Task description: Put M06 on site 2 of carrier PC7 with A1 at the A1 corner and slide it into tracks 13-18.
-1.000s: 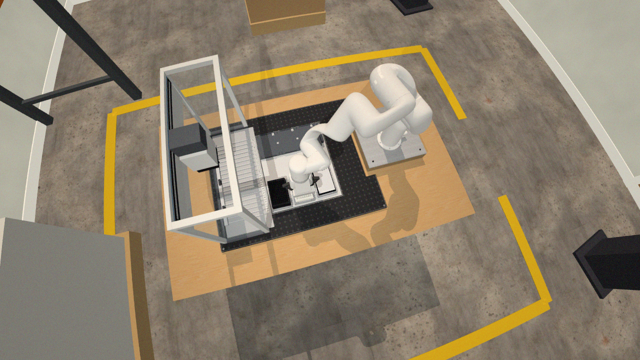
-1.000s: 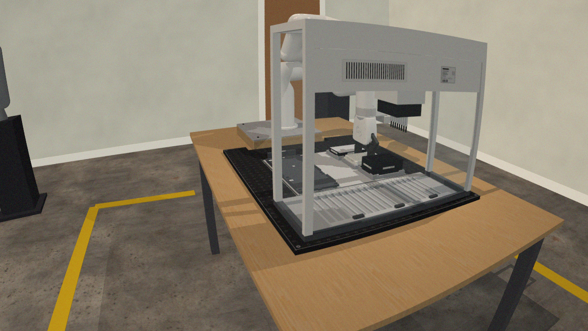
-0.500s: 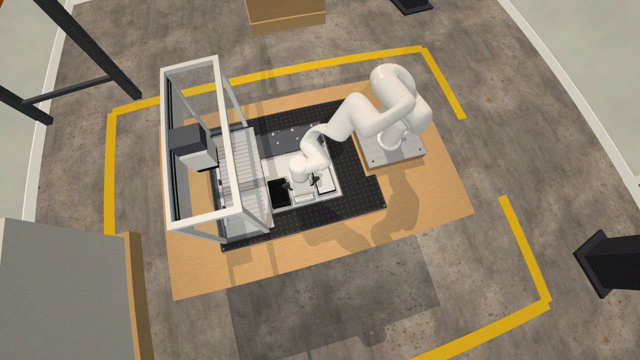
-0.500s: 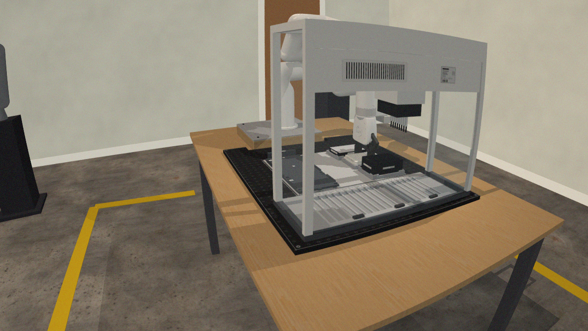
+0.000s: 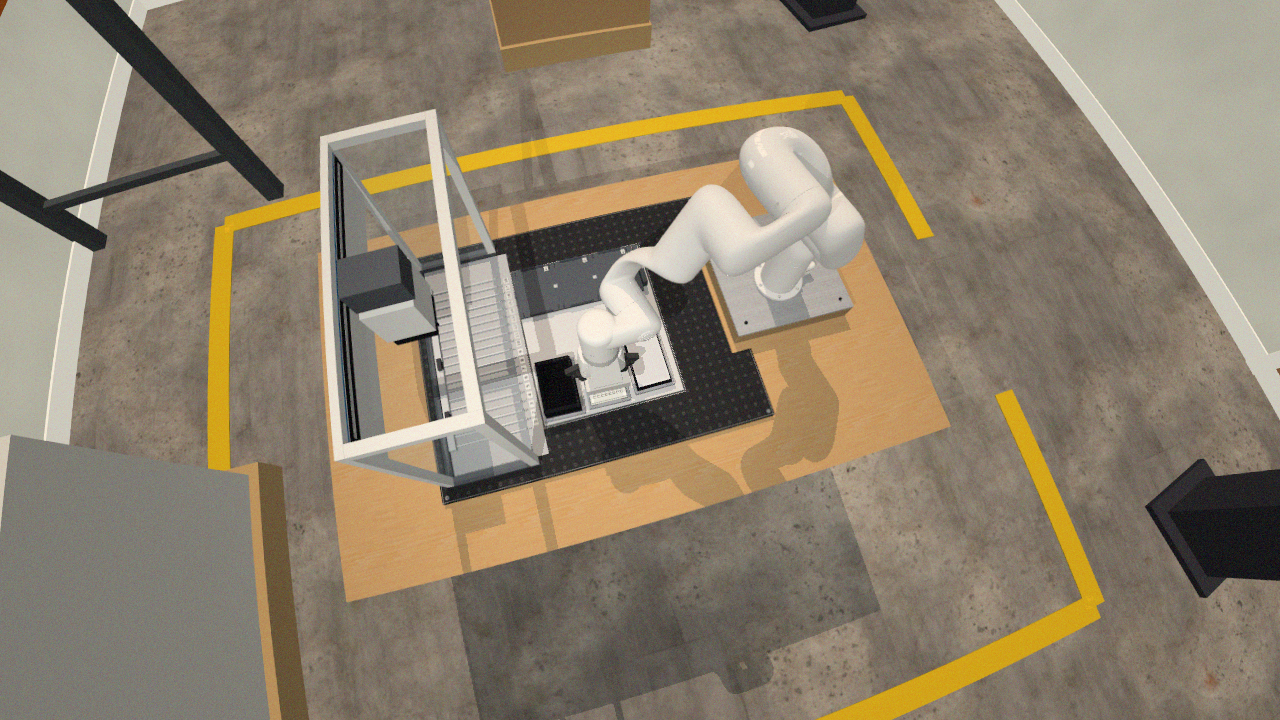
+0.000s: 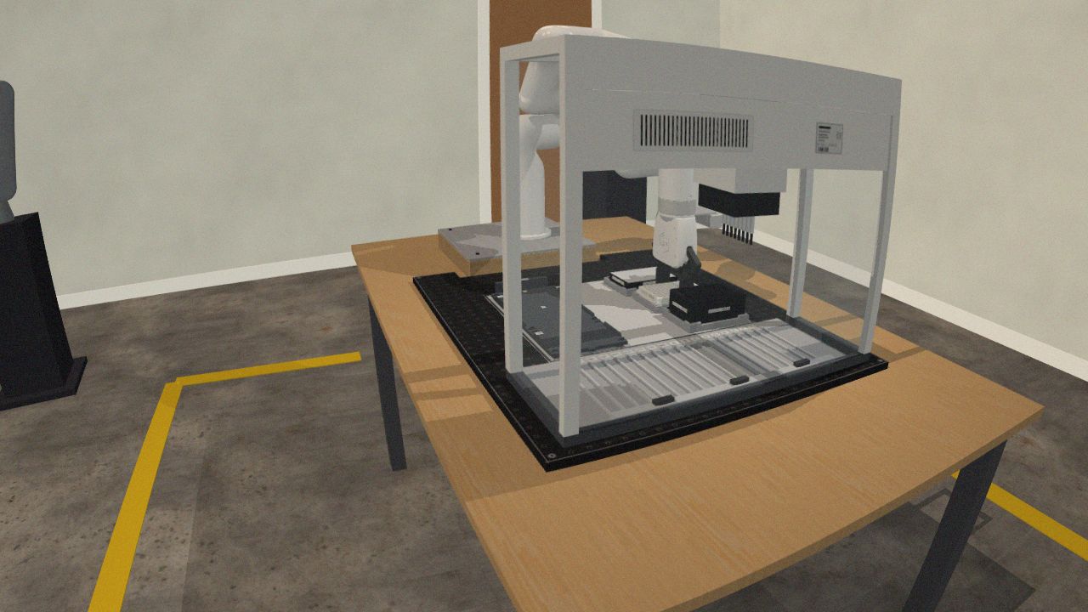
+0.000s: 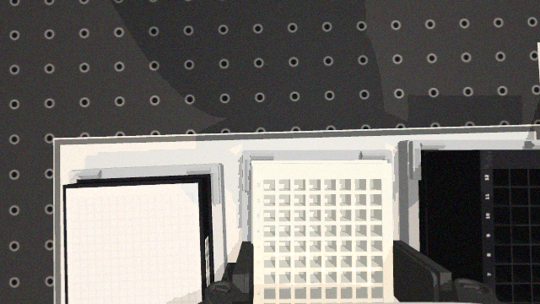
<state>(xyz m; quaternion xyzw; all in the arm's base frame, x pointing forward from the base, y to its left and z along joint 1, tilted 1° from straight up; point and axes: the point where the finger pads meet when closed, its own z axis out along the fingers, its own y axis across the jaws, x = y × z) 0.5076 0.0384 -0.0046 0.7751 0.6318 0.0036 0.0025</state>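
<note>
Now: hand 20 mm above the S2 nest. The rest, counted from my hand: dark grey carrier PC7: 260 mm to the right, 50 mm behind, 10 mm below; then white 96-well plate M06: 10 mm below.
</note>
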